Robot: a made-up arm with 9 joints. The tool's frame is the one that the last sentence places.
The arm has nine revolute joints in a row. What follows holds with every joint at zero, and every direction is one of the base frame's.
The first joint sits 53 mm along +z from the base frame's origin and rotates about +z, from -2.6 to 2.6 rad.
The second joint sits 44 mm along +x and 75 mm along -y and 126 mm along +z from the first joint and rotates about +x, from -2.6 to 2.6 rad.
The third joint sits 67 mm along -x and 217 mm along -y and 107 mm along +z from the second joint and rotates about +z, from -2.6 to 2.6 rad.
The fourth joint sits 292 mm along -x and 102 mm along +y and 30 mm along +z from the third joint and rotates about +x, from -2.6 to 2.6 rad.
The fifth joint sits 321 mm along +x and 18 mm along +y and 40 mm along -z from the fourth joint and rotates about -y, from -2.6 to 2.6 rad.
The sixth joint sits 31 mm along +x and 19 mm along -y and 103 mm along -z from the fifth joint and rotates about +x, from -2.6 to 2.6 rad.
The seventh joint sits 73 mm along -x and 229 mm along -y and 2 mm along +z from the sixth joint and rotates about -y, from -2.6 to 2.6 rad.
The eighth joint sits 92 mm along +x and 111 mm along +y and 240 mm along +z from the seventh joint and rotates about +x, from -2.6 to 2.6 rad.
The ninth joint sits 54 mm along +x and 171 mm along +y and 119 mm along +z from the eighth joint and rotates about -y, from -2.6 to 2.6 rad.
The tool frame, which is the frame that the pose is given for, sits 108 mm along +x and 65 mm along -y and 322 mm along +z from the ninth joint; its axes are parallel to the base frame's.
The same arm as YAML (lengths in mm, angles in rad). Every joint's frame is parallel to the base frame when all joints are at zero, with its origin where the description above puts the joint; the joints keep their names.
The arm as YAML. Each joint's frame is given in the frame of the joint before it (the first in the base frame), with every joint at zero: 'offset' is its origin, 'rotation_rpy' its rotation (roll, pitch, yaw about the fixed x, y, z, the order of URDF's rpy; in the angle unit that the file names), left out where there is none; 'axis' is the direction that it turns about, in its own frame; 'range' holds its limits. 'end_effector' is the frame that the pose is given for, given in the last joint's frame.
length_unit: mm
angle_unit: rad
chain:
  - id: joint 1
    offset: [0.0, 0.0, 53.0]
    axis: "+z"
    range: [-2.6, 2.6]
  - id: joint 2
    offset: [44.0, -75.0, 126.0]
    axis: "+x"
    range: [-2.6, 2.6]
  - id: joint 3
    offset: [-67.0, -217.0, 107.0]
    axis: "+z"
    range: [-2.6, 2.6]
  - id: joint 4
    offset: [-292.0, 102.0, 30.0]
    axis: "+x"
    range: [-2.6, 2.6]
  - id: joint 5
    offset: [321.0, 18.0, -40.0]
    axis: "-y"
    range: [-2.6, 2.6]
  - id: joint 6
    offset: [31.0, -19.0, -103.0]
    axis: "+x"
    range: [-2.6, 2.6]
  - id: joint 7
    offset: [-73.0, -229.0, 2.0]
    axis: "-y"
    range: [-2.6, 2.6]
  - id: joint 8
    offset: [92.0, 111.0, 240.0]
    axis: "+x"
    range: [-2.6, 2.6]
  - id: joint 9
    offset: [54.0, 171.0, 119.0]
    axis: "-y"
    range: [-2.6, 2.6]
end_effector:
  offset: [108.0, -65.0, 322.0]

